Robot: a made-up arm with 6 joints.
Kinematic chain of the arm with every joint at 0, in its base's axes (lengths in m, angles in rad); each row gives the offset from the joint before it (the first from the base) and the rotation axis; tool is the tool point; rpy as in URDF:
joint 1: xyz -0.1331 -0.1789 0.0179 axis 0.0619 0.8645 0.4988
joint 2: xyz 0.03 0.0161 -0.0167 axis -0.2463 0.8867 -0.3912
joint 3: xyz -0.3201 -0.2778 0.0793 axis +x
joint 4: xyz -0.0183 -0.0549 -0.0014 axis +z
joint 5: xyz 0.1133 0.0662 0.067 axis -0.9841 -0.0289 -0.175
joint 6: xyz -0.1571 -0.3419 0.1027 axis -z
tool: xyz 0.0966 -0.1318 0.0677 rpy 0 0 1.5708
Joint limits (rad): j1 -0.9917..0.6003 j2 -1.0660..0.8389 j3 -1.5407..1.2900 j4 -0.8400..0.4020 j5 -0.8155..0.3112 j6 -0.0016..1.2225
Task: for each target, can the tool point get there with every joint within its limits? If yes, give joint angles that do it. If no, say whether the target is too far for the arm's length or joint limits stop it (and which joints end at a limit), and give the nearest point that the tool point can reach.
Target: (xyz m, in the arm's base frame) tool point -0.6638 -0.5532 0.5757
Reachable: yes | joints -0.1447 0.1691 -0.9214 -0.2526 -0.2470 0.8943
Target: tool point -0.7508 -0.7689 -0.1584
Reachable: yes | joints -0.5771 -0.7480 -0.4146 -0.1718 0.1582 0.6007
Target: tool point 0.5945 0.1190 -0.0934
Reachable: no: joint limits stop it (at a limit: joint 1, joint 2, joint 3, joint 4, joint 6) | nearest point 0.2963 -0.0416 0.2723 | short by 0.498 m
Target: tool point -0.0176 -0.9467 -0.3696
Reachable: yes | joints 0.1307 -0.7813 0.7332 0.0739 -0.0352 0.6051
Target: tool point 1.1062 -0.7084 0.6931
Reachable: no: too far | nearest point 0.4080 -0.4917 0.5549 | short by 0.744 m
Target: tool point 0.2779 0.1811 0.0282
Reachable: no: joint limits stop it (at a limit: joint 1, joint 2, joint 3, joint 4, joint 5, joint 6) | nearest point 0.1931 0.0822 0.2694 | short by 0.274 m
